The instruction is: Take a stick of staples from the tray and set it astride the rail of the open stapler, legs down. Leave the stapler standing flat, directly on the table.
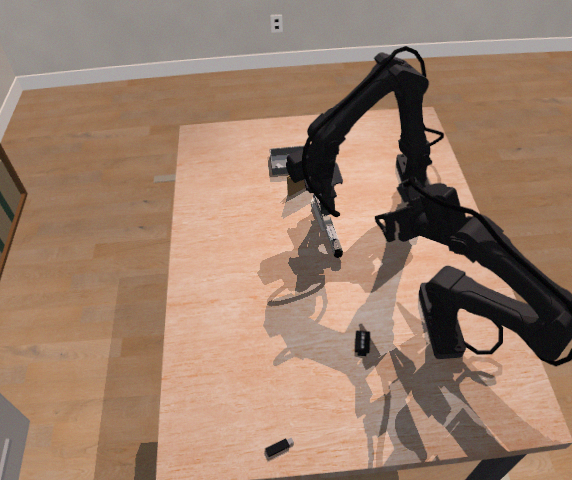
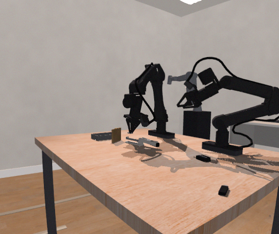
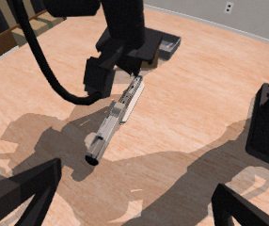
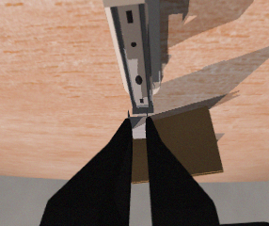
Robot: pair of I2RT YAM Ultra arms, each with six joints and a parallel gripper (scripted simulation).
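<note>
My right gripper is now 2 cm past the stapler, 8 cm to the right of it and 5 cm above it. Round my right hand: staple stick: 1 cm to the right, 1 cm below; then brown block: 5 cm ahead, 9 cm to the right, 3 cm below; then grey tray: 8 cm ahead, 20 cm to the right, 5 cm below.
</note>
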